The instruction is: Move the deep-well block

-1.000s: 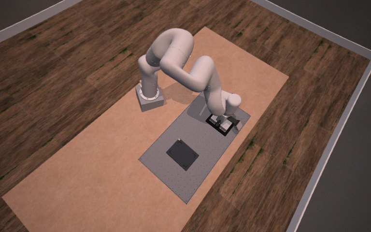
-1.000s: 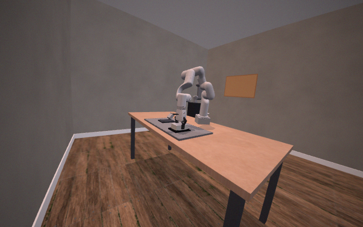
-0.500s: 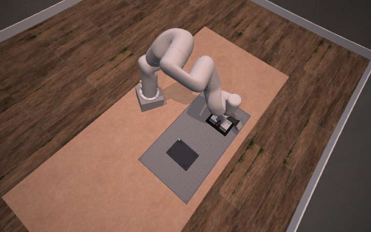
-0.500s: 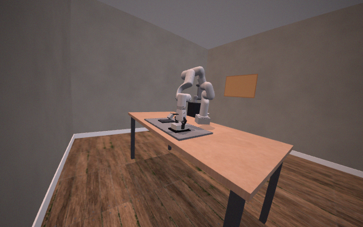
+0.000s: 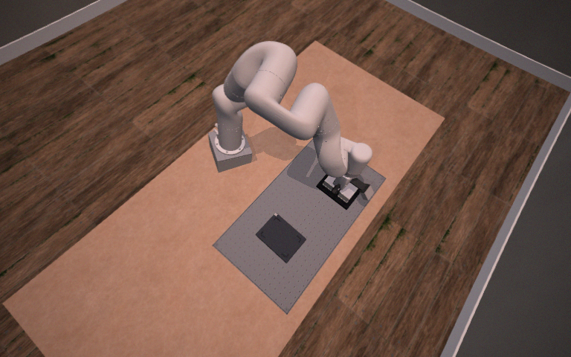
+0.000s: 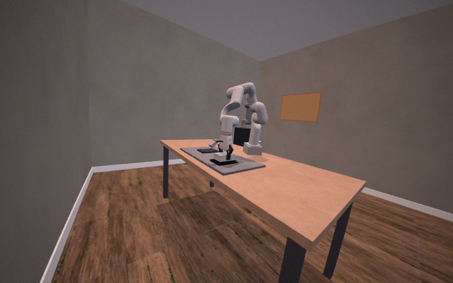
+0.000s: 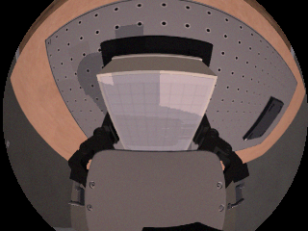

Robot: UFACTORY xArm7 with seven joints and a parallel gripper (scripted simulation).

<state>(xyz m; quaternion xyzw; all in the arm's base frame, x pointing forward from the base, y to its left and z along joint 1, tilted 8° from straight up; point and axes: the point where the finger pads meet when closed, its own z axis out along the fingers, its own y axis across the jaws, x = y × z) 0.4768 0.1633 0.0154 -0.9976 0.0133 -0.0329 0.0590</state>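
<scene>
Right now my hand is 30 mm above the nest N1. Round my hand: nest N2 (330 mm to the right, 60 mm behind, 30 mm below); deep-well block (right at my hand).
</scene>
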